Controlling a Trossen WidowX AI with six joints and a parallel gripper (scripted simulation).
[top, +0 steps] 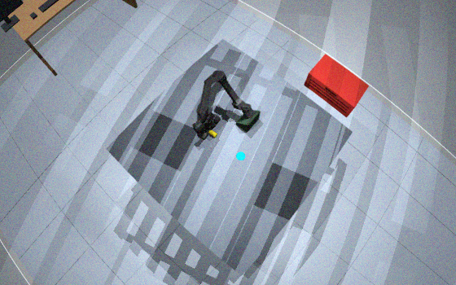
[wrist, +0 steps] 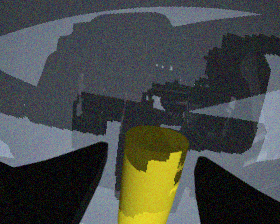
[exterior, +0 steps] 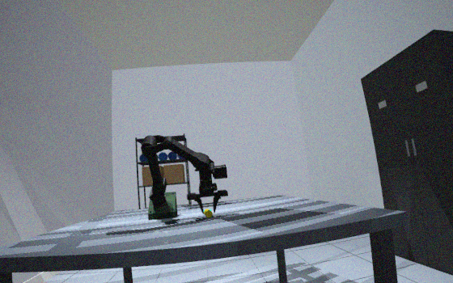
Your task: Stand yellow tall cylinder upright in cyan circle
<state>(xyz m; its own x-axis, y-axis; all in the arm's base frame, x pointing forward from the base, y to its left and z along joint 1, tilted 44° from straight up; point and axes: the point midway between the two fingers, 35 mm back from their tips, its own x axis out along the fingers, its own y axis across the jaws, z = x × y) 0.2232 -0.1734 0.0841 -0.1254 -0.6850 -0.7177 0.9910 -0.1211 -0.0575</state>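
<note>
Now: the cyan circle 3 cm ahead of my gripper tip, 27 cm to the left of it and 2 cm below it. Also, from my gripper tip: yellow tall cylinder: 2 cm to the left.
</note>
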